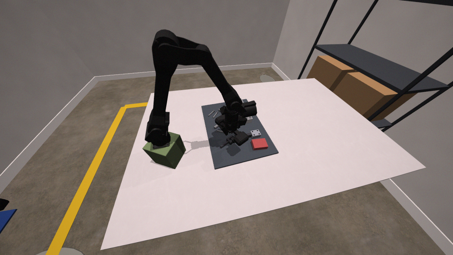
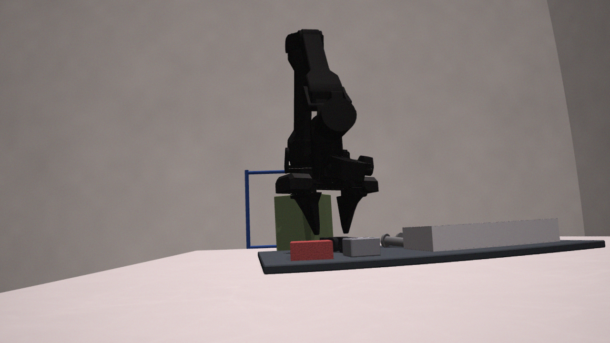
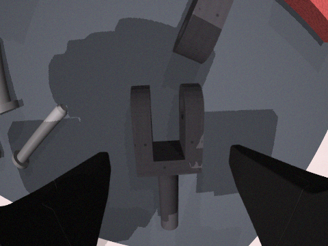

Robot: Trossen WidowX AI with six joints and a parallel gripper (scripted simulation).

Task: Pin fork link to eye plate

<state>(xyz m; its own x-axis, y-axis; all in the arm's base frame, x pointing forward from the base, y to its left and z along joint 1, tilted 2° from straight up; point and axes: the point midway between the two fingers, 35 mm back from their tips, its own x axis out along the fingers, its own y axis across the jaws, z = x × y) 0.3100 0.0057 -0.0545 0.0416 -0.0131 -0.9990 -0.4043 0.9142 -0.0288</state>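
Now: the fork link 5 cm below my hand. From my hand the other things lie so: grey mount: 15 cm ahead, 5 cm below, 1 cm to the left; then dark mat: 11 cm to the left, 7 cm below, 6 cm ahead; then eye plate: 7 cm ahead, 5 cm below, 1 cm to the left.
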